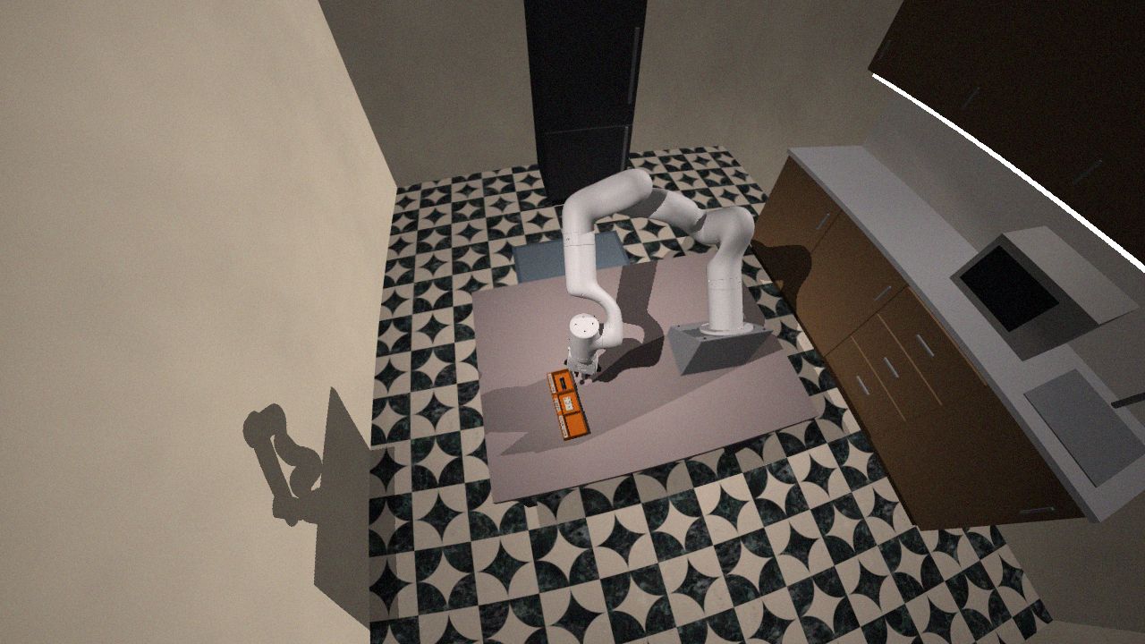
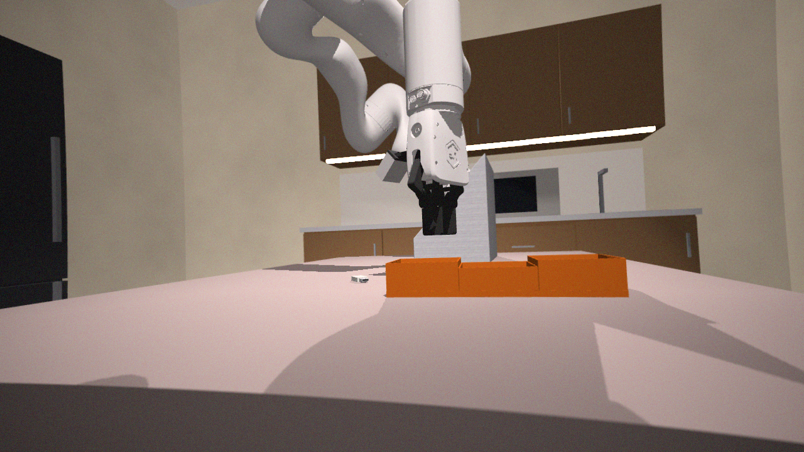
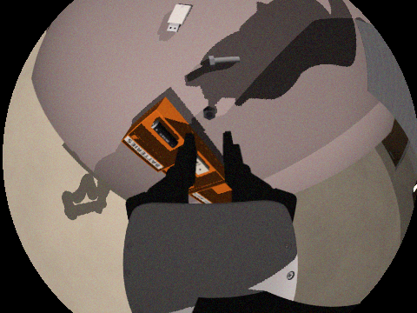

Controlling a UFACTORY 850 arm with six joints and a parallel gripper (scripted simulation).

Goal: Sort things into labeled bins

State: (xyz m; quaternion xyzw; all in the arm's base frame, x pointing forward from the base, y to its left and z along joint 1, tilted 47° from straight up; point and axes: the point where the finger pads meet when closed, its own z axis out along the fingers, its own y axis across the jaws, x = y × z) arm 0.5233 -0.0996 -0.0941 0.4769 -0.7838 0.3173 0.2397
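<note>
Now: the black nut 9 cm below my hand. Round my hand: silver bolt (5 cm behind, 6 cm to the right, 8 cm below); then black battery (7 cm ahead, 1 cm to the right, 8 cm below); then white domino (7 cm ahead, 7 cm to the left, 8 cm below).
</note>
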